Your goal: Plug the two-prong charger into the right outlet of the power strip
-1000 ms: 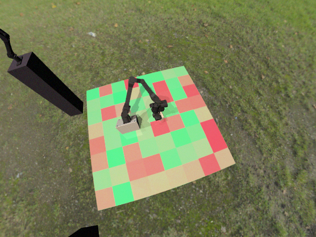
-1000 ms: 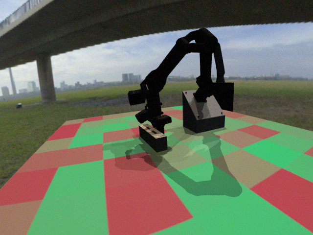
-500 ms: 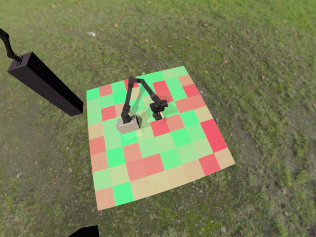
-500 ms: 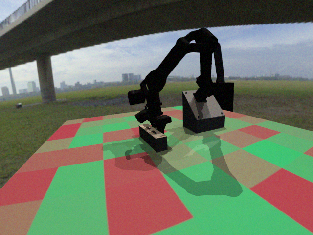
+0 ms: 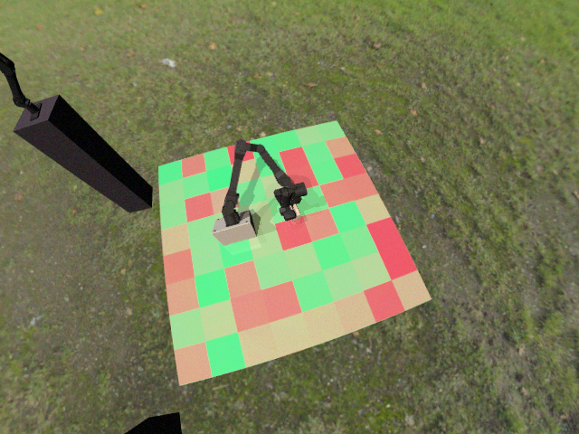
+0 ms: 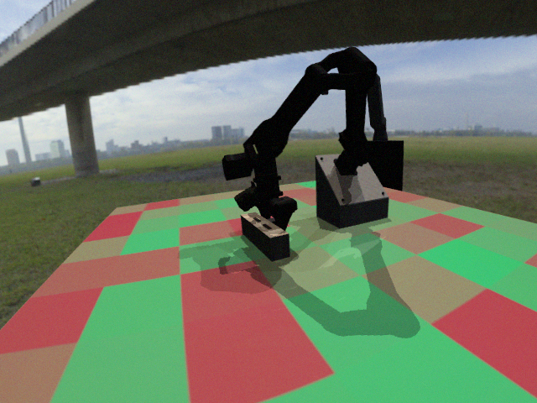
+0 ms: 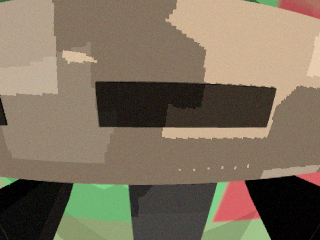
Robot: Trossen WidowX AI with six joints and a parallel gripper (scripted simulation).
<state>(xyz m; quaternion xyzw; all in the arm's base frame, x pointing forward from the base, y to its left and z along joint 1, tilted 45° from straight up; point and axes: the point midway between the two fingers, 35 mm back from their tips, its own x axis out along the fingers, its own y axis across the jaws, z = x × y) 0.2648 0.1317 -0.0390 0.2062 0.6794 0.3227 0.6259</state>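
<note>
My gripper tip is 20 mm short of the charger and 10 mm below it.
</note>
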